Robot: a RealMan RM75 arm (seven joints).
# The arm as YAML. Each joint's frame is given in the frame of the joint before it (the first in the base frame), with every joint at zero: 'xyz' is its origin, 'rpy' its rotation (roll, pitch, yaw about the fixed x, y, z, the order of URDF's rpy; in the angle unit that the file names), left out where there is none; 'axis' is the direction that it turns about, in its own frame. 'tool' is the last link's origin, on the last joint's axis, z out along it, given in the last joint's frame.
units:
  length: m
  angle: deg
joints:
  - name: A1
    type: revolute
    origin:
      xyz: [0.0, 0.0, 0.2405]
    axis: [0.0, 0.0, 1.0]
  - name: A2
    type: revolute
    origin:
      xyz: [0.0, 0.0, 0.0]
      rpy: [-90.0, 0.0, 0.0]
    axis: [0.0, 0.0, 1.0]
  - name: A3
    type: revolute
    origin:
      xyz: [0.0, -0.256, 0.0]
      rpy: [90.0, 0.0, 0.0]
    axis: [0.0, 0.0, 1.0]
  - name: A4
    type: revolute
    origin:
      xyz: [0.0, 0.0, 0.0]
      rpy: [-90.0, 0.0, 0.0]
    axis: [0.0, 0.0, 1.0]
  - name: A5
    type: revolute
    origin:
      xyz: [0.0, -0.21, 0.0]
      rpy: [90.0, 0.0, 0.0]
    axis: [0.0, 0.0, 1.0]
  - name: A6
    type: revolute
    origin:
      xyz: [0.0, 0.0, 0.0]
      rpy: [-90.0, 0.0, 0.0]
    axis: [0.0, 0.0, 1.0]
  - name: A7
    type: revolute
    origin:
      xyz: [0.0, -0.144, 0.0]
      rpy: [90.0, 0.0, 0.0]
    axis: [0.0, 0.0, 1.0]
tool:
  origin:
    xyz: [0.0, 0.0, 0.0]
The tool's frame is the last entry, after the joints.
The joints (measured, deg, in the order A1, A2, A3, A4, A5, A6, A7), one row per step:
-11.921 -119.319 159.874 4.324 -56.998 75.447 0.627
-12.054 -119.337 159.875 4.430 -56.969 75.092 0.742
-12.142 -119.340 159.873 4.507 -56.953 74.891 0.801
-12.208 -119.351 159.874 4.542 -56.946 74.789 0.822
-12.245 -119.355 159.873 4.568 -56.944 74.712 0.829
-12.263 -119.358 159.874 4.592 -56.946 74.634 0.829
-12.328 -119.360 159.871 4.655 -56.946 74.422 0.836
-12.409 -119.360 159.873 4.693 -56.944 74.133 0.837
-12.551 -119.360 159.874 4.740 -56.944 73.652 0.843
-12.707 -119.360 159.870 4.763 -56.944 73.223 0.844
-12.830 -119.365 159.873 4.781 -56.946 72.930 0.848
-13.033 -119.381 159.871 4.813 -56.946 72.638 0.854
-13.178 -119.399 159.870 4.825 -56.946 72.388 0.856
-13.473 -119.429 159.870 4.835 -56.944 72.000 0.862
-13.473 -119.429 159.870 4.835 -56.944 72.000 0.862
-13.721 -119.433 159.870 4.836 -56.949 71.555 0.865
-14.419 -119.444 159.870 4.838 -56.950 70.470 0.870
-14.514 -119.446 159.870 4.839 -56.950 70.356 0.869
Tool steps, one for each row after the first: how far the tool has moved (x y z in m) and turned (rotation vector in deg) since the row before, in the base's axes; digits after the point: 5 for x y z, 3 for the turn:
0.00025 0.00085 -0.00090 -0.185 0.113 0.073
0.00021 0.00059 -0.00050 -0.102 0.049 0.027
0.00023 0.00042 -0.00031 -0.056 0.011 -0.004
0.00009 0.00024 -0.00019 -0.038 0.004 0.015
0.00000 0.00012 -0.00018 -0.038 0.000 0.039
0.00003 0.00044 -0.00043 -0.100 0.015 0.088
-0.00017 0.00051 -0.00046 -0.142 0.062 0.140
-0.00032 0.00088 -0.00071 -0.231 0.122 0.233
-0.00024 0.00096 -0.00058 -0.201 0.123 0.188
-0.00006 0.00075 -0.00044 -0.141 0.081 0.108
0.00037 0.00127 -0.00055 -0.141 0.058 0.024
0.00017 0.00088 -0.00046 -0.122 0.058 0.054
0.00053 0.00180 -0.00071 -0.192 0.100 0.014
0.00000 0.00000 0.00000 0.000 0.000 0.000
0.00005 0.00152 -0.00056 -0.206 0.150 0.115
0.00055 0.00427 -0.00137 -0.510 0.371 0.181
0.00016 0.00059 -0.00015 -0.054 0.036 -0.002

